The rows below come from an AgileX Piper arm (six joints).
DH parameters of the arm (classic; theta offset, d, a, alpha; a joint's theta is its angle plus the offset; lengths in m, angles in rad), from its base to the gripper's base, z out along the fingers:
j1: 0 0.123 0 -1.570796
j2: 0.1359 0 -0.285 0
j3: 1.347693 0 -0.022 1.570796
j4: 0 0.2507 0 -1.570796
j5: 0 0 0 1.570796
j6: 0 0.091 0 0
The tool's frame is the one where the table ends.
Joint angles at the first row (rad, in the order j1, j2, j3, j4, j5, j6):
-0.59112 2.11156 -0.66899 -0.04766 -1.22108 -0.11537
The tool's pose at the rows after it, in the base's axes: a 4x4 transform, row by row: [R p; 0 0 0 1], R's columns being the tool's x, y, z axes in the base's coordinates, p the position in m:
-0.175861 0.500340 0.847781 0.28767; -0.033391 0.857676 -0.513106 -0.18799; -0.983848 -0.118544 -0.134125 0.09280; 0 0 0 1
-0.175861 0.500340 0.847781 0.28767; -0.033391 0.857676 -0.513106 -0.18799; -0.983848 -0.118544 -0.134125 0.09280; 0 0 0 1
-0.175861 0.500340 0.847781 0.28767; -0.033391 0.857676 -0.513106 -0.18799; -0.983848 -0.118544 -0.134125 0.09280; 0 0 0 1
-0.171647 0.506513 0.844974 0.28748; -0.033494 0.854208 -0.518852 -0.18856; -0.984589 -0.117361 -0.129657 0.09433; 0 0 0 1
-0.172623 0.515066 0.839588 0.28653; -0.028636 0.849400 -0.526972 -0.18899; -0.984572 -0.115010 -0.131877 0.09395; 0 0 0 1
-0.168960 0.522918 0.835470 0.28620; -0.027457 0.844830 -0.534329 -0.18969; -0.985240 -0.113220 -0.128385 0.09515; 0 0 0 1
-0.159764 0.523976 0.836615 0.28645; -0.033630 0.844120 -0.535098 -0.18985; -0.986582 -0.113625 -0.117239 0.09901; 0 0 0 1
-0.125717 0.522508 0.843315 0.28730; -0.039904 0.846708 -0.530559 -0.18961; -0.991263 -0.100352 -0.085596 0.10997; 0 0 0 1
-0.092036 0.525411 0.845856 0.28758; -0.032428 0.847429 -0.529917 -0.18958; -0.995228 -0.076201 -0.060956 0.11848; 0 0 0 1
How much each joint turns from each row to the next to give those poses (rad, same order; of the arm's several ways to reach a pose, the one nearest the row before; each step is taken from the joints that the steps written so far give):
0.00000 -0.00002 0.00002 -0.00177 -0.00001 0.00612
0.00000 0.00000 0.00000 0.00000 0.00000 0.00000
0.00000 0.00000 0.00000 0.00000 0.00000 0.00000
-0.00001 -0.00442 -0.00001 0.00674 -0.00001 0.00000
0.00000 0.00001 0.00231 0.01038 0.00000 0.00000
0.00000 -0.00349 0.00001 0.00895 0.00001 0.00000
0.00003 -0.01123 -0.00002 0.00002 0.00002 -0.00001
-0.00004 -0.03188 0.00000 -0.00803 0.00001 0.01659
0.00001 -0.02471 -0.00002 -0.00206 -0.00001 0.02579

